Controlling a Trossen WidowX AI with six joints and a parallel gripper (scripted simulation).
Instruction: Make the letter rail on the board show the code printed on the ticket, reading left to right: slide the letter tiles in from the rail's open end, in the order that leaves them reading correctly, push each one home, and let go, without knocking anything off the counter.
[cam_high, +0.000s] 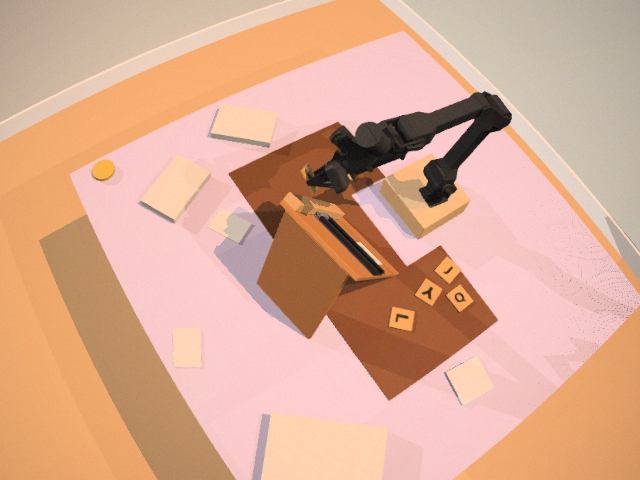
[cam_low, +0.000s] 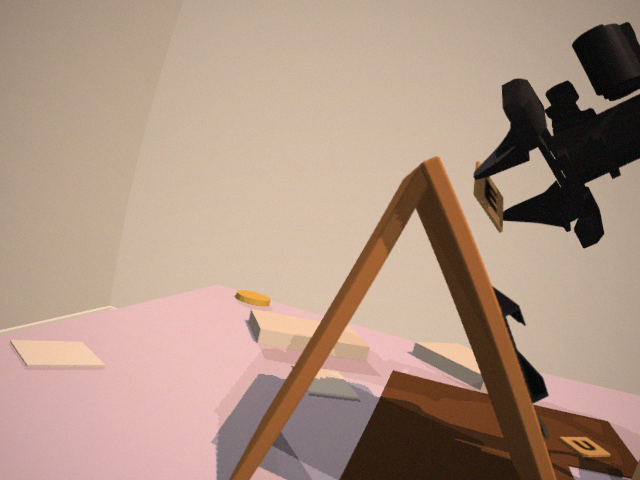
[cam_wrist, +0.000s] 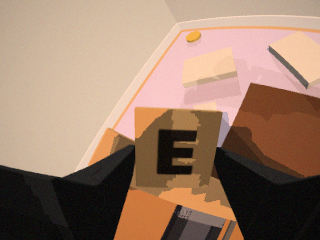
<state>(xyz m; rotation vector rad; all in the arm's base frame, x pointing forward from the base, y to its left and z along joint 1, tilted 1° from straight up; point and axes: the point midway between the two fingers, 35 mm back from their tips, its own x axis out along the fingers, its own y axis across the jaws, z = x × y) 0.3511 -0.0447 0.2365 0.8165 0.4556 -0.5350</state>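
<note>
Now: the white ticket 110 mm behind my gripper tip, 140 mm to the left of it and 190 mm below it. Also, from my gripper tip: y tile (240 mm behind, 280 mm to the left, 280 mm below); brown mat (180 mm behind, 70 mm to the left, 280 mm below); letter tile (right at my gripper tip).
</note>
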